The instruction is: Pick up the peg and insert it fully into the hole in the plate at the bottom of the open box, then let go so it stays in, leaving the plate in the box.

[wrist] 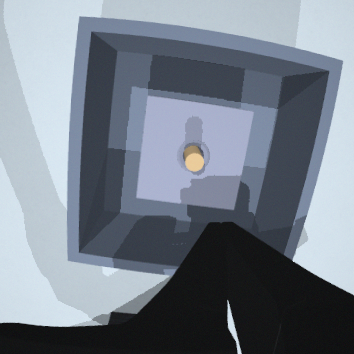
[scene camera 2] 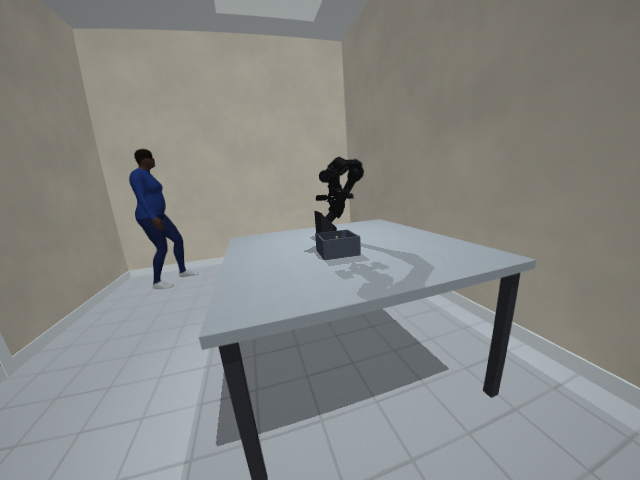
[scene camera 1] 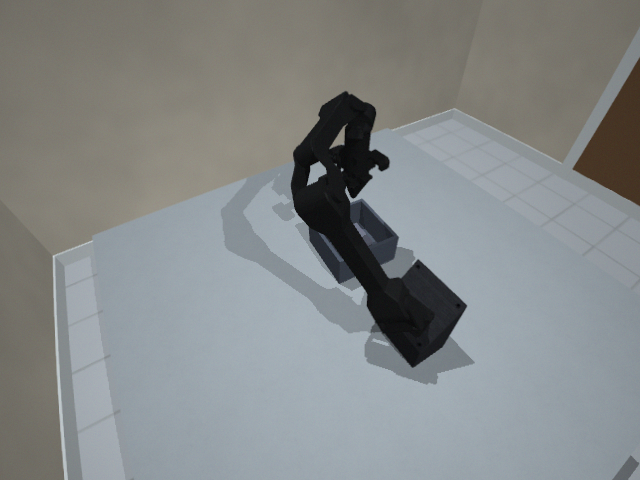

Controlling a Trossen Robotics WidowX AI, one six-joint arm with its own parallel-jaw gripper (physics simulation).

Scene:
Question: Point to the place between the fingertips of my gripper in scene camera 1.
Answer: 353,197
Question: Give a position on a grey-blue box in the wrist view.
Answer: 117,62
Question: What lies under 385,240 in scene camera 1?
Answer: A grey-blue box.

